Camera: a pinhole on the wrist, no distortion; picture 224 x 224 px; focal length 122.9 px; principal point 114.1 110.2 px. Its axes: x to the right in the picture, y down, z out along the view. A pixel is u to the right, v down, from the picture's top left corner.
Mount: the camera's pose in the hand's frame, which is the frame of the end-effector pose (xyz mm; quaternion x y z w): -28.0 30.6 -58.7 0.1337 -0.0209 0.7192 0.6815
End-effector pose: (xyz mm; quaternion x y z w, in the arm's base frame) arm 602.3 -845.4 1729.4 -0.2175 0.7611 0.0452 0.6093
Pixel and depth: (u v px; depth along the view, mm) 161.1 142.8 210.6
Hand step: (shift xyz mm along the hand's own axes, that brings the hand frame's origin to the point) -51.4 60.5 170.5
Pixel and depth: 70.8 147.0 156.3
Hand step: -46.6 -59.5 86.8
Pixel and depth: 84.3 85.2 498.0
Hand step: 157.7 -185.7 379.0
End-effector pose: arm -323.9 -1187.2 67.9 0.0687 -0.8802 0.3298 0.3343
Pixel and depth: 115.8 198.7 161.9
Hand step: -116.5 -9.8 115.5
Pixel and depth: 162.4 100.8 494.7
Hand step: 83.5 117.7 455.1
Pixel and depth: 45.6 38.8 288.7
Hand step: 190.3 -175.7 158.4
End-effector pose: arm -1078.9 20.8 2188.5 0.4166 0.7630 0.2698 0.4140
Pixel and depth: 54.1 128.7 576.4
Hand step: -9.2 -372.1 447.7
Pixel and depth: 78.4 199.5 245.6
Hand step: -161.2 -103.6 189.3
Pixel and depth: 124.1 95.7 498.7
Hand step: 110.3 -31.6 421.7
